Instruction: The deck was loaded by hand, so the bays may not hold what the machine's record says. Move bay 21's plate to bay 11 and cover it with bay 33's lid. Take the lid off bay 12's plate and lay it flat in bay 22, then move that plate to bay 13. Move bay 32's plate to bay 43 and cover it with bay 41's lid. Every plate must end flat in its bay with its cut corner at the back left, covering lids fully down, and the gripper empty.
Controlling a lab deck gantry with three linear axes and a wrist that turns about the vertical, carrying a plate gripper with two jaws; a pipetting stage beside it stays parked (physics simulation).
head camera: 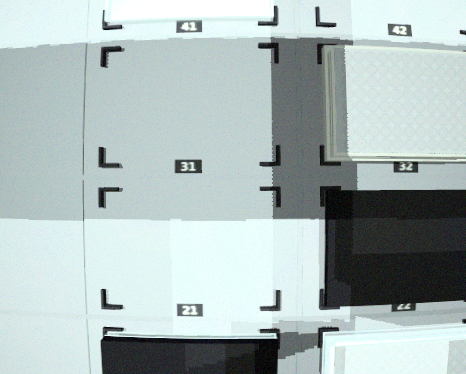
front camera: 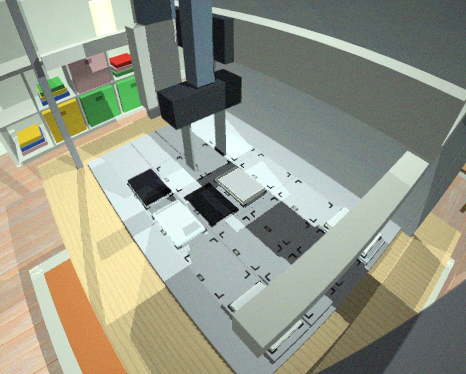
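Where they show: gripper, fingertip midpoint: [front camera: 206,159]; robot's base, link origin: [front camera: 128,184].
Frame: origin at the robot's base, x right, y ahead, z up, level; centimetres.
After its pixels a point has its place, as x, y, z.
My gripper [front camera: 205,159] {-15.0, 22.8, 16.0} hangs over the bay 31 area in the front view, jaws apart with no plate between them; its jaws do not show in the head view. A black-lidded plate [front camera: 149,187] {-4.1, 7.5, 1.7} [head camera: 190,356] {-7.6, 6.6, 1.6} lies in bay 11. A white uncovered plate [front camera: 178,223] {-3.9, 23.9, 1.4} [head camera: 400,356] {-7.0, 22.0, 1.4} lies in bay 12. A black lid [front camera: 211,204] {-14.7, 23.8, 0.8} [head camera: 400,245] {-15.2, 21.9, 0.8} lies in bay 22. An off-white plate [front camera: 241,184] {-25.6, 23.7, 1.4} [head camera: 405,102] {-25.6, 22.1, 1.4} with a well pattern lies in bay 32. A white lid [head camera: 190,9] {-32.7, 6.6, 0.8} partly shows in bay 41. No plate or lid lies in bays 21 and 31.
A long pale beam [front camera: 330,255] {0.0, 62.2, 40.0} crosses above the deck's right part in the front view and hides part of it. White pieces [front camera: 247,296] {-4.0, 50.3, 2.9} [front camera: 337,218] {-35.6, 50.4, 2.9} show beside it. Shelves with coloured boxes [front camera: 100,105] stand behind the wooden table [front camera: 85,220] {16.7, 3.9, -1.0}.
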